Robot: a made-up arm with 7 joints. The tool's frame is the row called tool.
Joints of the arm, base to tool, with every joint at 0 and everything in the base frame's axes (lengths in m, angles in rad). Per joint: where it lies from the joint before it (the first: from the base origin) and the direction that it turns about. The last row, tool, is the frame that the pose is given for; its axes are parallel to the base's.
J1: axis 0 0.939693 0.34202 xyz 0.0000 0.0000 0.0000
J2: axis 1 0 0 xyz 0.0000 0.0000 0.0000
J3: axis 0 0 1 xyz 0.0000 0.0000 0.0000
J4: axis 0 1 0 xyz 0.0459 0.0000 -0.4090
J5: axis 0 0 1 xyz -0.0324 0.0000 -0.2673
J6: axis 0 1 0 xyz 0.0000 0.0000 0.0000
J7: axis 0 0 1 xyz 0.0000 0.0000 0.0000
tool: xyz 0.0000 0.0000 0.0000
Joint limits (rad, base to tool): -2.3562..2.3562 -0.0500..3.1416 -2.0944..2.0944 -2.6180..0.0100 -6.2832..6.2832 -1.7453..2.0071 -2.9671..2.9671
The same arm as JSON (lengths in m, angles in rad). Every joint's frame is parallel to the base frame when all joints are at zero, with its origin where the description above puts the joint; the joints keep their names.
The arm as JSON. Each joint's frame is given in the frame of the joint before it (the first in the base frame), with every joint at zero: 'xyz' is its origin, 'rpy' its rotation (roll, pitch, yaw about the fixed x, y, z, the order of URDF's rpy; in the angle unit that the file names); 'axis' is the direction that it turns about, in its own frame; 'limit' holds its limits. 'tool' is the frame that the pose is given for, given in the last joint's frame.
{"units": {"length": "m", "angle": "rad"}, "joints": [{"name": "J1", "type": "revolute", "origin": {"xyz": [0.0, 0.0, 0.0], "rpy": [0.0, 0.0, 0.0]}, "axis": [0.0, 0.9397, 0.342], "limit": {"lower": -2.3562, "upper": 2.3562}}, {"name": "J2", "type": "revolute", "origin": {"xyz": [0.0, 0.0, 0.0], "rpy": [0.0, 0.0, 0.0]}, "axis": "+x", "limit": {"lower": -0.05, "upper": 3.1416}}, {"name": "J3", "type": "revolute", "origin": {"xyz": [0.0, 0.0, 0.0], "rpy": [0.0, 0.0, 0.0]}, "axis": "+z", "limit": {"lower": -2.0944, "upper": 2.0944}}, {"name": "J4", "type": "revolute", "origin": {"xyz": [0.0459, 0.0, -0.409], "rpy": [0.0, 0.0, 0.0]}, "axis": "+y", "limit": {"lower": -2.618, "upper": 0.01}}, {"name": "J5", "type": "revolute", "origin": {"xyz": [-0.0324, 0.0, -0.2673], "rpy": [0.0, 0.0, 0.0]}, "axis": "+z", "limit": {"lower": -6.2832, "upper": 6.2832}}, {"name": "J6", "type": "revolute", "origin": {"xyz": [0.0, 0.0, 0.0], "rpy": [0.0, 0.0, 0.0]}, "axis": "+y", "limit": {"lower": -1.7453, "upper": 2.0071}}, {"name": "J7", "type": "revolute", "origin": {"xyz": [0.0, 0.0, 0.0], "rpy": [0.0, 0.0, 0.0]}, "axis": "+z", "limit": {"lower": -2.9671, "upper": 2.9671}}], "tool": {"origin": {"xyz": [0.0, 0.0, 0.0], "rpy": [0.0, 0.0, 0.0]}}}
